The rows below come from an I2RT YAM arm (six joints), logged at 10 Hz.
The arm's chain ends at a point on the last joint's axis. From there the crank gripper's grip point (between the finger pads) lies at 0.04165 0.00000 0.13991 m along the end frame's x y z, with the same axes.
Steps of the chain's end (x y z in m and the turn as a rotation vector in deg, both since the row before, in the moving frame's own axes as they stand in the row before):
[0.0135 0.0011 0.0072 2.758 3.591 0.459]
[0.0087 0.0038 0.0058 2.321 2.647 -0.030]
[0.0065 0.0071 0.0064 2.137 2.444 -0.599]
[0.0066 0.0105 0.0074 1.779 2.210 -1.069]
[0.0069 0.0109 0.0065 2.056 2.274 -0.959]
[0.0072 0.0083 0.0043 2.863 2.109 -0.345]
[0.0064 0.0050 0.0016 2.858 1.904 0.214]
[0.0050 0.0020 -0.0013 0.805 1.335 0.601]
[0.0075 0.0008 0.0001 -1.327 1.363 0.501]
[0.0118 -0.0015 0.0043 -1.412 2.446 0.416]
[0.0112 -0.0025 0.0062 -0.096 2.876 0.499]
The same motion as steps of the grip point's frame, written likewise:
[0.0222 -0.0052 0.0042 2.758 3.591 0.459]
[0.0151 -0.0018 0.0036 2.321 2.647 -0.030]
[0.0124 0.0015 0.0044 2.137 2.444 -0.599]
[0.0119 0.0054 0.0056 1.779 2.210 -1.069]
[0.0124 0.0052 0.0046 2.056 2.274 -0.959]
[0.0123 0.0011 0.0025 2.863 2.109 -0.345]
[0.0110 -0.0018 0.0000 2.858 1.904 0.214]
[0.0083 0.0005 -0.0023 0.805 1.335 0.601]
[0.0108 0.0044 -0.0010 -1.327 1.363 0.501]
[0.0177 0.0022 0.0023 -1.412 2.446 0.416]
[0.0182 -0.0019 0.0039 -0.096 2.876 0.499]

